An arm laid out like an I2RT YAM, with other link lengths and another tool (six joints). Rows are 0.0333 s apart.
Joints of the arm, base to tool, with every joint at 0 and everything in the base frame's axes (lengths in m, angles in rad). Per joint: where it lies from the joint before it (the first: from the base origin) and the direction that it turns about. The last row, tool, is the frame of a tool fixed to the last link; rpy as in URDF.
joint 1: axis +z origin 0 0 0.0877
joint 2: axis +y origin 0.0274 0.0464 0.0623
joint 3: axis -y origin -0.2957 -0.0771 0
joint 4: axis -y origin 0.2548 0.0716 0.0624
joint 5: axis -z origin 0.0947 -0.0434 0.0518
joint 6: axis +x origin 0.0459 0 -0.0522
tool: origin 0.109 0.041 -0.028 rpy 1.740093 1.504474 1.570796
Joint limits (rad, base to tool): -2.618..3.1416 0..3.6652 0..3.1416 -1.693..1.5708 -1.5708..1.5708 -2.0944..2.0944
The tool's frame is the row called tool.
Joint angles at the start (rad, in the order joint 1, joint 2, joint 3, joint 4, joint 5, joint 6):
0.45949, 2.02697, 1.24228, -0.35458, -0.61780, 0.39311
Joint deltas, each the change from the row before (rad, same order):
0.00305, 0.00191, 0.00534, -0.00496, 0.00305, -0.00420
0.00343, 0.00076, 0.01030, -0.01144, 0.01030, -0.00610
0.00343, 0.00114, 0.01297, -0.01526, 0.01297, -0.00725
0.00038, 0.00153, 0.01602, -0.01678, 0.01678, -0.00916
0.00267, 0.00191, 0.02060, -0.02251, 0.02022, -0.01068
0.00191, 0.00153, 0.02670, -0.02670, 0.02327, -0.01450
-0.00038, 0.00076, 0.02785, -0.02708, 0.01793, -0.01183
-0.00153, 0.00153, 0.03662, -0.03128, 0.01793, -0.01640
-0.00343, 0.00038, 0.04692, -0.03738, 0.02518, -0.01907
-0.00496, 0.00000, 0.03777, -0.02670, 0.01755, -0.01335
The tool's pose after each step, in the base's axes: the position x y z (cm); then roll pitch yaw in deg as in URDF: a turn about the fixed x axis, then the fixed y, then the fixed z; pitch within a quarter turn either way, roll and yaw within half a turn. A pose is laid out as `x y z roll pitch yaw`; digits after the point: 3 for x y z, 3 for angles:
34.966 31.571 9.996 148.322 8.274 -174.780
35.034 31.659 10.052 148.906 8.597 -174.483
35.131 31.729 10.113 149.665 8.927 -174.165
35.409 31.687 10.192 150.607 9.452 -173.989
35.666 31.706 10.316 151.772 10.005 -173.640
36.054 31.705 10.578 153.085 10.853 -173.184
36.487 31.670 10.984 154.092 11.578 -172.889
37.086 31.647 11.599 155.085 12.641 -172.434
37.943 31.547 12.486 156.399 14.179 -172.040
38.713 31.414 13.294 157.252 15.488 -171.909

